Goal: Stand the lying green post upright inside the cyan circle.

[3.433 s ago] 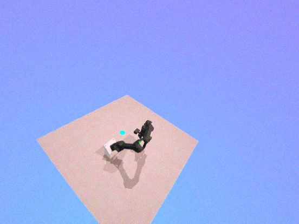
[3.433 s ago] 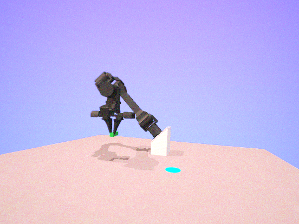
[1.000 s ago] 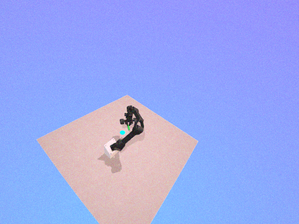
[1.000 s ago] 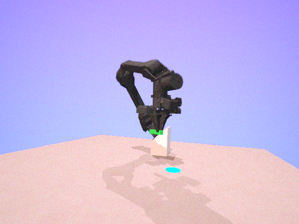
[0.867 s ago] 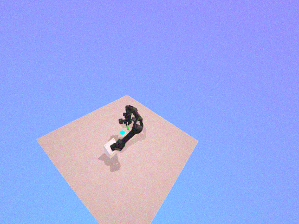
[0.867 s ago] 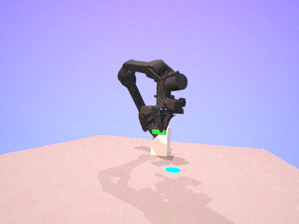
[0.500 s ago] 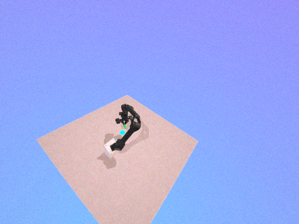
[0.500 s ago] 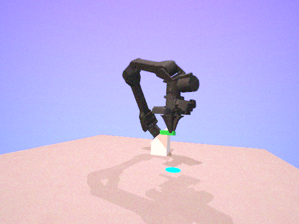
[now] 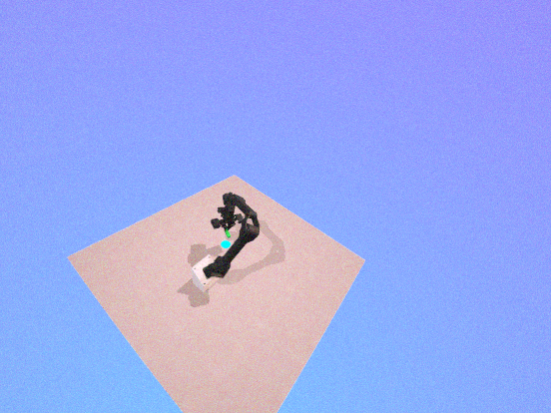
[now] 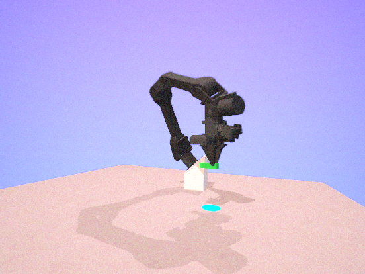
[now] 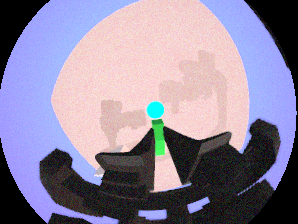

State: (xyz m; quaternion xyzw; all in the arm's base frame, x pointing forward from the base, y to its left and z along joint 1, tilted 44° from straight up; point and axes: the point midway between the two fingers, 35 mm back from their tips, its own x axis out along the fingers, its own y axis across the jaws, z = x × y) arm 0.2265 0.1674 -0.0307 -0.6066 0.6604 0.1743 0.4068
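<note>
My gripper tip is 140 mm above the cyan circle. Round my gripper tip: green post: 10 mm behind, 20 mm to the right.
</note>
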